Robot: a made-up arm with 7 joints. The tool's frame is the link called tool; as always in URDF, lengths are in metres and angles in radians. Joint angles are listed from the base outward.
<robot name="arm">
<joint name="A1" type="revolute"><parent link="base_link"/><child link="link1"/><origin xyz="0 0 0.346"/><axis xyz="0 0 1"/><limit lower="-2.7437" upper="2.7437"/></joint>
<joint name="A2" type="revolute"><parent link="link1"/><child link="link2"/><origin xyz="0 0 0"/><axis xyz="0 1 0"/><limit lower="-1.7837" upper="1.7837"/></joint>
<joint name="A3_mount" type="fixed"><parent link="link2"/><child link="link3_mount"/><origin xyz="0 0 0.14"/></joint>
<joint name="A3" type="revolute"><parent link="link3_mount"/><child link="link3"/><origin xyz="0 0 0.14"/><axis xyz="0 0 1"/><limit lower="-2.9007" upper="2.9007"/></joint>
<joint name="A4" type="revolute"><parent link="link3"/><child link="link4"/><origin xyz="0.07 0 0"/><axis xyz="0 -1 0"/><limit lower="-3.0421" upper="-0.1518"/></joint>
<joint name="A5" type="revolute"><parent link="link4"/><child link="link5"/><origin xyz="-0.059 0 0.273"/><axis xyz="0 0 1"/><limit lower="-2.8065" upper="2.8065"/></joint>
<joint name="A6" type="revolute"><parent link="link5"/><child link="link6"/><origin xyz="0 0 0"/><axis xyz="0 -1 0"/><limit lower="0.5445" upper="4.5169"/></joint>
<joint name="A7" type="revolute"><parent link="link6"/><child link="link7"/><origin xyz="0.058 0 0"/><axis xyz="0 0 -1"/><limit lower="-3.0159" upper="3.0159"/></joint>
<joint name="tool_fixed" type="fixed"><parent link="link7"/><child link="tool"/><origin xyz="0 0 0" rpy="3.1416 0 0"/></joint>
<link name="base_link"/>
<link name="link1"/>
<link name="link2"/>
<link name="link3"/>
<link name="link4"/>
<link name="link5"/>
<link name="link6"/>
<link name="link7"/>
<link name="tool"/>
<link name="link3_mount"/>
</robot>
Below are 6 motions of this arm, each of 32 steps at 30 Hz.
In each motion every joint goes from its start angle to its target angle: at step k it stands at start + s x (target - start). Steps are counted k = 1, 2, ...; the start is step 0. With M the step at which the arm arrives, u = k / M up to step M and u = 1 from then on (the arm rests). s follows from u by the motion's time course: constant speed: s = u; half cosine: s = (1 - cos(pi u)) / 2; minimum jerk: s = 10 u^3 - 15 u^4 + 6 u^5.
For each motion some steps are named. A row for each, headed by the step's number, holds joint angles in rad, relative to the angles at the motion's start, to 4 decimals.
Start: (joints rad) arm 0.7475 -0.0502 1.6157 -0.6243 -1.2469 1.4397 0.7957
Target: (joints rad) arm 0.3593 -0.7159 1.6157 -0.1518 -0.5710 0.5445 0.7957
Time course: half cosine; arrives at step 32
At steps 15, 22, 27, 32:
15: -0.1751 -0.3002 0.0000 0.2131 0.3048 -0.4037 0.0000
22: -0.3019 -0.5178 0.0000 0.3675 0.5257 -0.6963 0.0000
27: -0.3653 -0.6264 0.0000 0.4446 0.6360 -0.8423 0.0000
32: -0.3882 -0.6657 0.0000 0.4725 0.6759 -0.8952 0.0000

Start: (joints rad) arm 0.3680 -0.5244 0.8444 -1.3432 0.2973 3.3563 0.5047
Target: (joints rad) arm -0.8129 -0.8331 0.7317 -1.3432 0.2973 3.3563 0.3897
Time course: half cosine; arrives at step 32
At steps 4, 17, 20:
4: -0.0449 -0.0117 -0.0043 0.0000 0.0000 0.0000 -0.0044
17: -0.6483 -0.1695 -0.0619 0.0000 0.0000 0.0000 -0.0631
20: -0.8164 -0.2134 -0.0779 0.0000 0.0000 0.0000 -0.0795

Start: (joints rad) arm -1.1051 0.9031 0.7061 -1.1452 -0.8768 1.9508 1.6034
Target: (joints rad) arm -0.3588 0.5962 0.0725 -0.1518 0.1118 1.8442 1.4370
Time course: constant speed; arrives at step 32
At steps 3, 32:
3: 0.0700 -0.0288 -0.0594 0.0931 0.0927 -0.0100 -0.0156
32: 0.7463 -0.3069 -0.6336 0.9934 0.9886 -0.1066 -0.1664

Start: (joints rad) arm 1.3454 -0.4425 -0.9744 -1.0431 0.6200 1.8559 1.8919
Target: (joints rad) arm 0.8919 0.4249 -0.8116 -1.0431 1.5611 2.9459 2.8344
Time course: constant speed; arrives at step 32
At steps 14, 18, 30, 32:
14: -0.1984 0.3795 0.0712 0.0000 0.4117 0.4769 0.4123
18: -0.2551 0.4879 0.0916 0.0000 0.5294 0.6131 0.5302
30: -0.4252 0.8132 0.1526 0.0000 0.8823 1.0219 0.8836
32: -0.4535 0.8674 0.1628 0.0000 0.9411 1.0900 0.9425

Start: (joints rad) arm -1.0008 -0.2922 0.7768 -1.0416 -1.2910 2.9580 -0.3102
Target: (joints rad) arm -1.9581 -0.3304 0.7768 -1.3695 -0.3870 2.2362 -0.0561
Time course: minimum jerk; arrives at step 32
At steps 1, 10, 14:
1: -0.0003 0.0000 0.0000 -0.0001 0.0003 -0.0002 0.0001
10: -0.1723 -0.0069 0.0000 -0.0590 0.1627 -0.1299 0.0457
14: -0.3676 -0.0147 0.0000 -0.1259 0.3472 -0.2772 0.0976

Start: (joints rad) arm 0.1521 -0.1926 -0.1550 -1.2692 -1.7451 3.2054 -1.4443
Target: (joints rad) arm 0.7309 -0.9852 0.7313 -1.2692 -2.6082 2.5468 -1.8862
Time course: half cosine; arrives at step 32
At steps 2, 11, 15, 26, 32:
2: 0.0056 -0.0076 0.0085 0.0000 -0.0083 -0.0063 -0.0042
11: 0.1530 -0.2095 0.2343 0.0000 -0.2281 -0.1741 -0.1168
15: 0.2610 -0.3575 0.3997 0.0000 -0.3893 -0.2970 -0.1993
26: 0.5300 -0.7258 0.8116 0.0000 -0.7904 -0.6031 -0.4047
32: 0.5788 -0.7926 0.8863 0.0000 -0.8631 -0.6586 -0.4419

